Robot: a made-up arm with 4 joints.
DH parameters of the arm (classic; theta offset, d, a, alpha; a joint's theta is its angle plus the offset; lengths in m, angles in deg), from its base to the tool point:
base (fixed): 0 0.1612 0 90
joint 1: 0 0.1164 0.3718 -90
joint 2: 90 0.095 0.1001 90
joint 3: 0 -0.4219 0.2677 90
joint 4: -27.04 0 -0.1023 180
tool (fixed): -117.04 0.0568 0 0
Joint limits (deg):
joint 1: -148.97..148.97
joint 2: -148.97..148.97
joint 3: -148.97..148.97
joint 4: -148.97..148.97
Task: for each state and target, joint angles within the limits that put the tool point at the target. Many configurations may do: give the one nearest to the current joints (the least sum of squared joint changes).
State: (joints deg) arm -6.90 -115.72 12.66 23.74
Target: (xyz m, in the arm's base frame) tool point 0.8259 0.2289 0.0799
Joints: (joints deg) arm -17.71 -111.94 6.88 64.83
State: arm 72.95 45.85 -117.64 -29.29
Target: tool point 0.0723 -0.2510 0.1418
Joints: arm 62.82 24.72 -131.63 2.67
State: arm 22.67 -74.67 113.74 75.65
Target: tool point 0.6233 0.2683 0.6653
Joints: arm 14.37 -123.49 79.75 96.78
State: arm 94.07 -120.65 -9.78 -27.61
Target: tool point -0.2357 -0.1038 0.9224
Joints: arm 111.65 -140.27 -59.01 -33.19
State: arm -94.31 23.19 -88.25 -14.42
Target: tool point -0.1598 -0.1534 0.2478
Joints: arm -127.51 28.34 -95.59 -64.39
